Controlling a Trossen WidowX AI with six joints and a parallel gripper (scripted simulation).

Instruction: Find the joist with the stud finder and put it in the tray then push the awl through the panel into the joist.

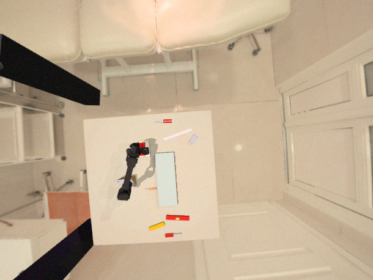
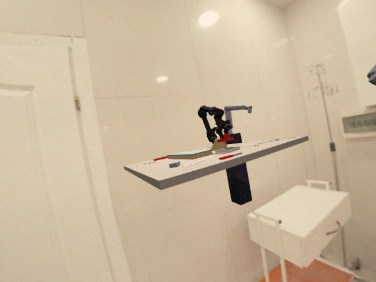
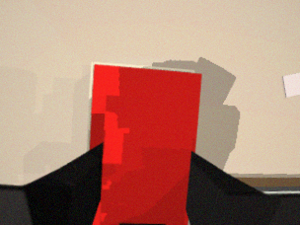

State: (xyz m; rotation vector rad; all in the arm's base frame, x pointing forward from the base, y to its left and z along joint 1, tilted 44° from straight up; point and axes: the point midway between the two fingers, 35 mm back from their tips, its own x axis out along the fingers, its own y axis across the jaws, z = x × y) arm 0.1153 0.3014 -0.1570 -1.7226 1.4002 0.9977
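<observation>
The cream tray lies 90 mm below my gripper tip and 10 mm to the right of it. From my gripper tip the other things lie so: stud finder (20 mm to the right, 20 mm above); then white ruler (330 mm ahead, 140 mm to the left, 110 mm below); then awl (410 mm to the right, 100 mm below, 60 mm ahead).
</observation>
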